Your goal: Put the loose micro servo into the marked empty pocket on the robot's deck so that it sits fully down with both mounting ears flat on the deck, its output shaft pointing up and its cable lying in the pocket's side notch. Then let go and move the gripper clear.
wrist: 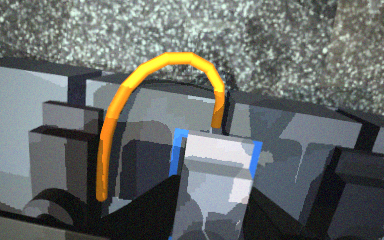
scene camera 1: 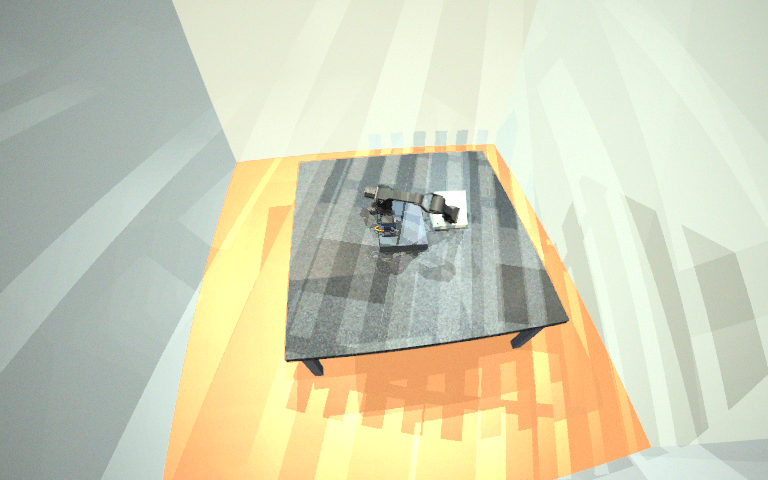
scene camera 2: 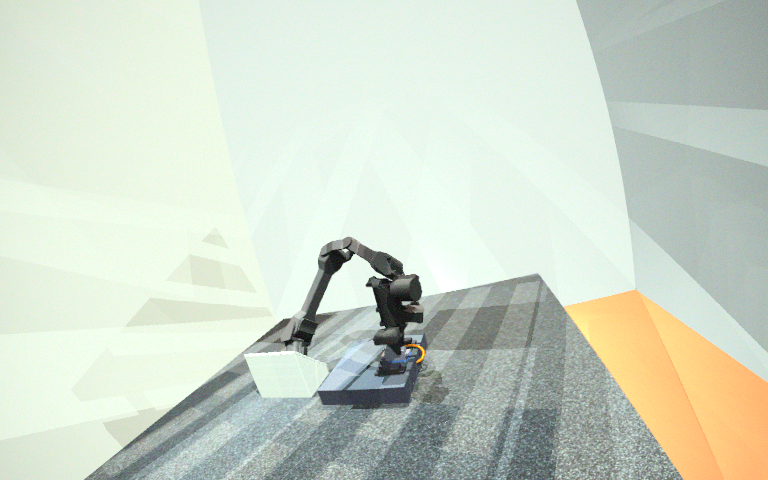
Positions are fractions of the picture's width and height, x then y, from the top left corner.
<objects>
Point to a deck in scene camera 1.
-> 0.53, 0.47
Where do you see a deck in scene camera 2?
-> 0.46, 0.80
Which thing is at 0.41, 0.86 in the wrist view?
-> My gripper.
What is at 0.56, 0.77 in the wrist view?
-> A micro servo.
</objects>
